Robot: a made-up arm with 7 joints.
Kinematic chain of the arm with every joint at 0, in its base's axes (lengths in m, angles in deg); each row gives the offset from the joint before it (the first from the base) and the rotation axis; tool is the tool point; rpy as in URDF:
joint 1: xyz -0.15 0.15 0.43 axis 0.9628 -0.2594 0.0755
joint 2: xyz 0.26 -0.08 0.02 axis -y
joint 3: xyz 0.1 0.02 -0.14 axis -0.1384 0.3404 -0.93
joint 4: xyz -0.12 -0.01 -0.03 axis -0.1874 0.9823 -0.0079
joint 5: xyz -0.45 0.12 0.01 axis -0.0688 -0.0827 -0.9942
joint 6: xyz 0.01 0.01 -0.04 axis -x
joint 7: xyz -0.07 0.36 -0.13 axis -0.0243 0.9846 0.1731
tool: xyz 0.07 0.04 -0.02 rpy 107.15 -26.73 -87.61
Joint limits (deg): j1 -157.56..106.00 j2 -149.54..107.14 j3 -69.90..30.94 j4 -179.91..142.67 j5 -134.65..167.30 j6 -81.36..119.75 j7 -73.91..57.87
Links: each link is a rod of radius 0.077 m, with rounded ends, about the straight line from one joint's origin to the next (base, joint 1, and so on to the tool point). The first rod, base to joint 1, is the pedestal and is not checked.
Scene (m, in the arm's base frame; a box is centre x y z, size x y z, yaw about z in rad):
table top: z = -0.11
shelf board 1: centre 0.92 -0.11 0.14 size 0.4 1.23 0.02 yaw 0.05
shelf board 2: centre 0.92 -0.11 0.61 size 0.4 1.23 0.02 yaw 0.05
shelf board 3: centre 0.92 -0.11 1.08 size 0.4 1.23 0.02 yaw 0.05
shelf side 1: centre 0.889 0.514 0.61 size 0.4 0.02 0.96 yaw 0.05
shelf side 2: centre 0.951 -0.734 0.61 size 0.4 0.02 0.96 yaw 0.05
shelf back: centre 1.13 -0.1 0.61 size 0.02 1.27 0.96 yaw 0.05
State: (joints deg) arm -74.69 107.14 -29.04 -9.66 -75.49 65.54 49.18
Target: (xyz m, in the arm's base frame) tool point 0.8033 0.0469 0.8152
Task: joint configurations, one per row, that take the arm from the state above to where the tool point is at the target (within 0.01 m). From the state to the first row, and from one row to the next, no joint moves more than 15 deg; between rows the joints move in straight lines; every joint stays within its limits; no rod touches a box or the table.
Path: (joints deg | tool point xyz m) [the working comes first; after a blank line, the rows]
Joints at the target: -93.24 107.14 -69.90 28.54 -47.10 93.28 57.87
Straight joint move there: touches shelf board 2.

1: -74.97 102.64 -24.78 -5.22 -75.91 77.66 49.17 | 0.8336 -0.2850 0.3302
2: -75.26 98.15 -20.52 -0.79 -76.32 89.78 49.17 | 0.7393 -0.2972 0.3279
3: -75.54 93.65 -16.26 3.65 -76.74 101.90 49.16 | 0.6417 -0.2955 0.3318
4: -75.83 89.16 -12.00 8.09 -77.15 114.02 49.15 | 0.5436 -0.2788 0.3401
5: -82.38 93.65 -22.58 21.30 -72.58 115.45 50.85 | 0.5392 -0.2835 0.4783
6: -88.94 98.15 -33.16 34.51 -68.02 116.89 52.55 | 0.5363 -0.2290 0.6202
7: -95.49 102.64 -43.73 47.73 -63.45 118.32 54.25 | 0.5245 -0.1185 0.7397
8: -102.05 107.14 -54.31 60.94 -58.89 119.75 55.95 | 0.4927 0.0314 0.8152
9: -99.11 107.14 -59.51 50.14 -54.96 110.93 56.59 | 0.5904 0.0289 0.8418
10: -96.18 107.14 -64.70 39.34 -51.03 102.10 57.23 | 0.6966 0.0340 0.8424
11: -93.24 107.14 -69.90 28.54 -47.10 93.28 57.87 | 0.8033 0.0469 0.8153

